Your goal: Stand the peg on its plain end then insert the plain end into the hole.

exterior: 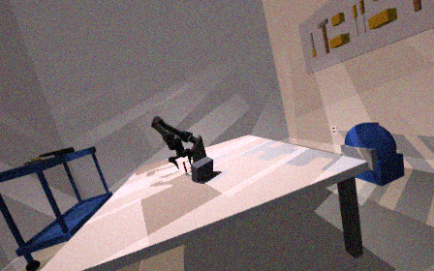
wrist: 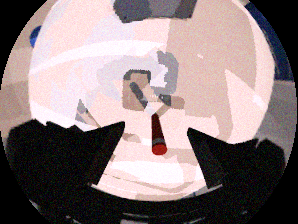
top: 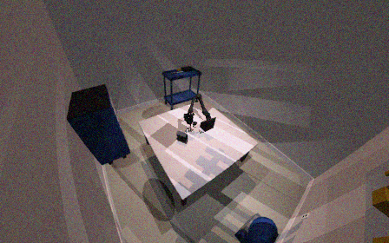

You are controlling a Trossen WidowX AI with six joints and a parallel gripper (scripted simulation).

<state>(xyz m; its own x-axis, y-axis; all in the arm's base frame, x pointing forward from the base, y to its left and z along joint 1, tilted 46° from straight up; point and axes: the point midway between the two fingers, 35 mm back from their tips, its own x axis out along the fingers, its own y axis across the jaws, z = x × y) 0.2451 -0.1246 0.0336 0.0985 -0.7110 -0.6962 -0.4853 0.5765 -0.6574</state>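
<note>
Right now the red peg is 2 cm above my gripper tip. From my gripper tip the other things lie so: sloped panel (20 cm ahead, 14 cm to the left, 1 cm above).
</note>
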